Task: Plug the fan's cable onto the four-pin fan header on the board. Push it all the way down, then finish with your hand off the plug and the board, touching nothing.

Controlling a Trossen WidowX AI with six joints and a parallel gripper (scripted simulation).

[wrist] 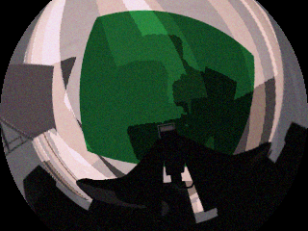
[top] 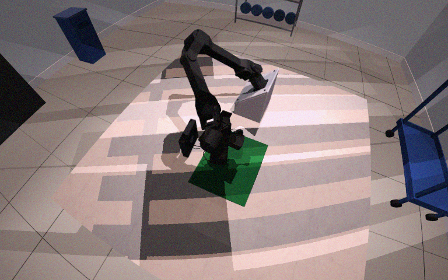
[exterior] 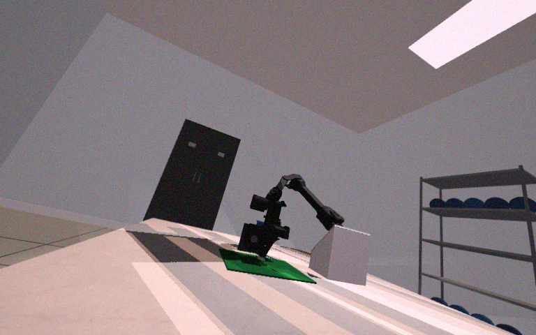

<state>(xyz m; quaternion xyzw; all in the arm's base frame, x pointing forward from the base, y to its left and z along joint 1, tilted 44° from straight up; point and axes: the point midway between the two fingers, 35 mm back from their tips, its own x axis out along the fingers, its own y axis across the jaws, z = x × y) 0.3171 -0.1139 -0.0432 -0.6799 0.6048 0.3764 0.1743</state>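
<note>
My gripper tip is now 1 cm to the left of the black plug and 1 cm below it. From my gripper tip the other things lie so: green board (5 cm to the left, 4 cm below, 2 cm ahead); then black fan (13 cm to the right, 3 cm above, 1 cm ahead); then four-pin fan header (3 cm below, 1 cm to the right).
</note>
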